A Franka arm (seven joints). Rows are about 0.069 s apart.
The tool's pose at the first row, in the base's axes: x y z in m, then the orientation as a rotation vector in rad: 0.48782 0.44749 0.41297 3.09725 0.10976 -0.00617
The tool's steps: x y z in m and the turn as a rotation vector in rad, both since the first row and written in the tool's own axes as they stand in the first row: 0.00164 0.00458 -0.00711 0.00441 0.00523 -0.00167; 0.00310 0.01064 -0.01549 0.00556 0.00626 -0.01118; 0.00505 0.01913 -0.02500 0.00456 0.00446 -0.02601; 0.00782 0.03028 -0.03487 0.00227 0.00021 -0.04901; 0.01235 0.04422 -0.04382 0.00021 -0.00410 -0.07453; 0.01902 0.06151 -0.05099 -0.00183 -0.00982 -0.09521; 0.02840 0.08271 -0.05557 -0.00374 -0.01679 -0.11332; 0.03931 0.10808 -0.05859 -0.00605 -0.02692 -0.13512; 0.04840 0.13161 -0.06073 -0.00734 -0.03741 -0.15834; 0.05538 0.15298 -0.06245 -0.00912 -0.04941 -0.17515; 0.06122 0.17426 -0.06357 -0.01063 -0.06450 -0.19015
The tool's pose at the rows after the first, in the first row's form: 0.48980 0.44334 0.42026 3.10175 0.11267 0.00163; 0.49170 0.43776 0.42888 3.10238 0.12749 0.00286; 0.49427 0.42984 0.43873 3.10033 0.15039 -0.00037; 0.49785 0.41935 0.44904 3.09601 0.18576 -0.00758; 0.50338 0.40616 0.45855 3.09123 0.22496 -0.01497; 0.51128 0.38970 0.46641 3.08652 0.25655 -0.02438; 0.52215 0.36943 0.47183 3.08190 0.28408 -0.03562; 0.53483 0.34505 0.47585 3.07584 0.31706 -0.05181; 0.54557 0.32233 0.47894 3.07010 0.35223 -0.06864; 0.55405 0.30160 0.48152 3.06449 0.37736 -0.08752; 0.56139 0.28085 0.48350 3.05892 0.39957 -0.11108
